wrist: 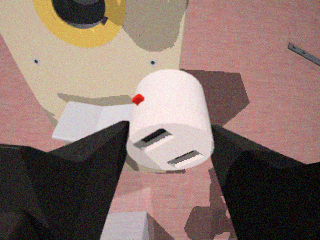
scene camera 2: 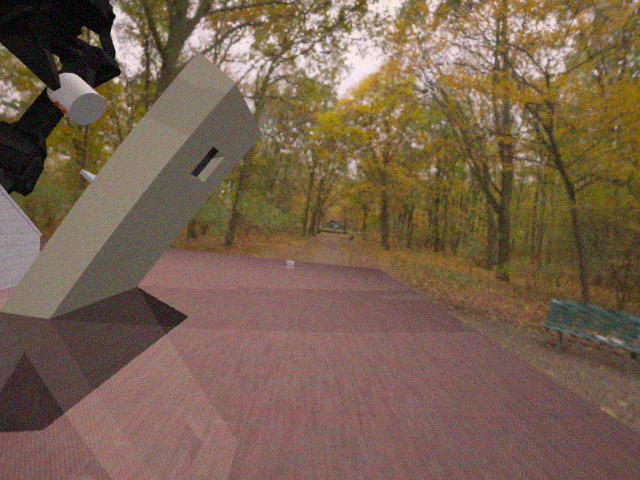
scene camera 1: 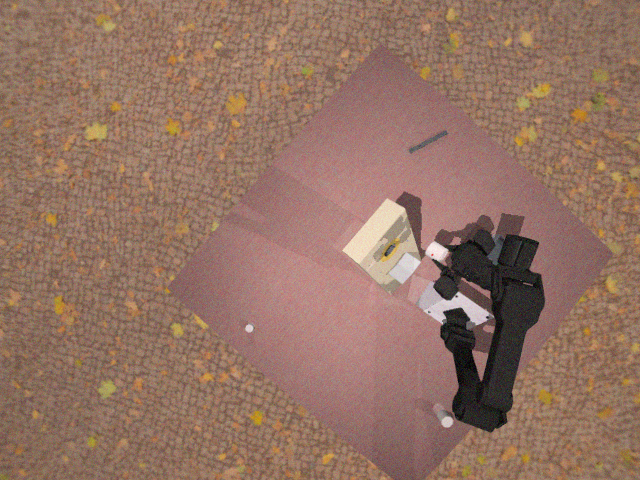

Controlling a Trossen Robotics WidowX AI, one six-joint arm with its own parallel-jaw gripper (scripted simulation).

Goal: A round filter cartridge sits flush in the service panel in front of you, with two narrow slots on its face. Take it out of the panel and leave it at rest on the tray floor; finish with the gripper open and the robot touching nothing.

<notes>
In view: the gripper (scene camera 2: 73, 97), a white round filter cartridge (scene camera 2: 75, 98) and a service panel (scene camera 2: 186, 144).
The white round filter cartridge shows as well in the wrist view (wrist: 169, 129). The gripper also shows in the wrist view (wrist: 169, 130) and in scene camera 1 (scene camera 1: 438, 253). The service panel also shows in the wrist view (wrist: 99, 60) and in scene camera 1 (scene camera 1: 379, 245).
</notes>
